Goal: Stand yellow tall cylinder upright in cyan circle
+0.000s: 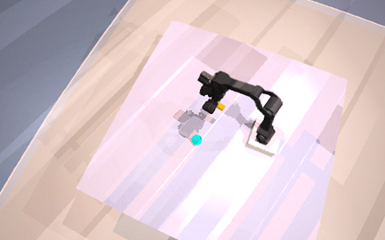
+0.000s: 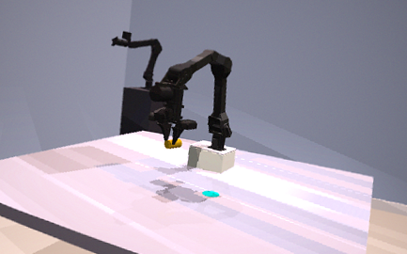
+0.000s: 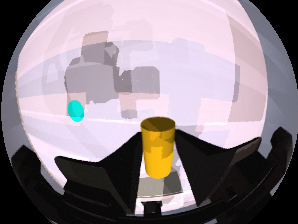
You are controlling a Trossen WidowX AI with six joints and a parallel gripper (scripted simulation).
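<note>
Right now my gripper tip is 20 cm to the right of the cyan circle, 14 cm above it and 1 cm short of it. The rest, counted from my gripper tip: yellow cylinder (2 cm behind).
</note>
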